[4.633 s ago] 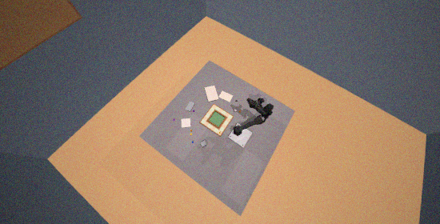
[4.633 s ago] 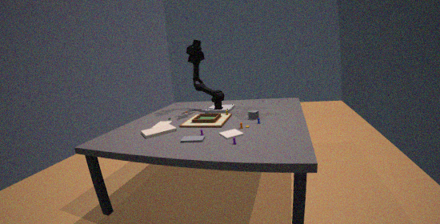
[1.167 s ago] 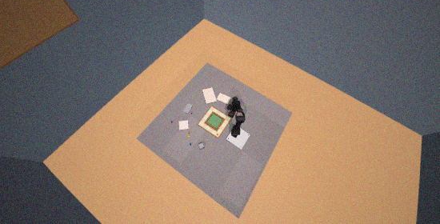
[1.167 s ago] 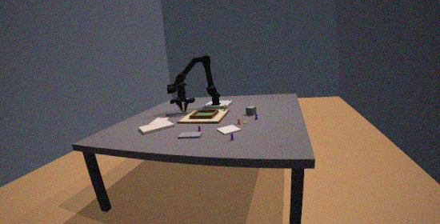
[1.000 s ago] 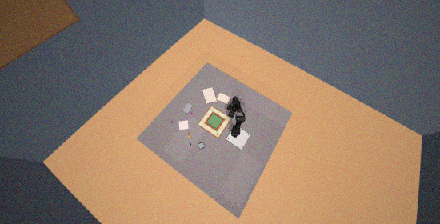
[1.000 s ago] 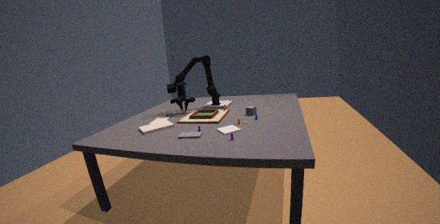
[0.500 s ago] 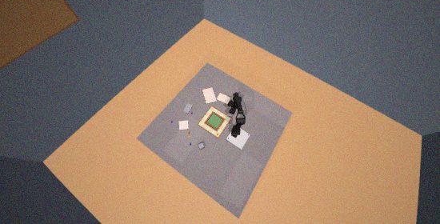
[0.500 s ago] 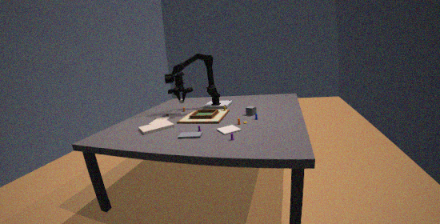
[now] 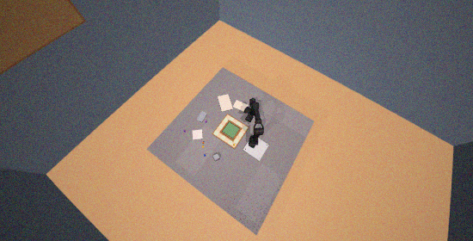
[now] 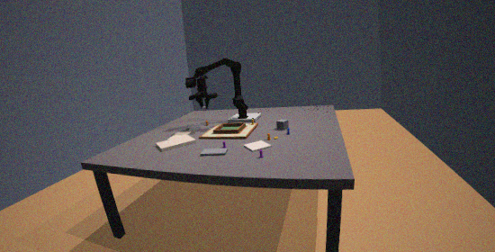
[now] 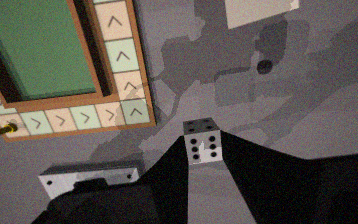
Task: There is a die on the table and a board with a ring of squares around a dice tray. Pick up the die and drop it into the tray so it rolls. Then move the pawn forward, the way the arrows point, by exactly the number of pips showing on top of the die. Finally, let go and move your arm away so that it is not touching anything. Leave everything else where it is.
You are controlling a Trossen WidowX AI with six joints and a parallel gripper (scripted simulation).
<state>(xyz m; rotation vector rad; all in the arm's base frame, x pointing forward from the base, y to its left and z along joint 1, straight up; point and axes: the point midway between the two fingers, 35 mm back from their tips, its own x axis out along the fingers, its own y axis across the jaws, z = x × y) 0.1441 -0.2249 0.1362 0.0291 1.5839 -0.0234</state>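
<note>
The yellow pawn lies 20 mm ahead of my gripper tip, 320 mm to the left of it and 100 mm below it. Round my gripper tip: green dice tray: 130 mm ahead, 200 mm to the left, 120 mm below; dark disc: 30 mm ahead, 130 mm to the right, 130 mm below; white die: right at my gripper tip.
</note>
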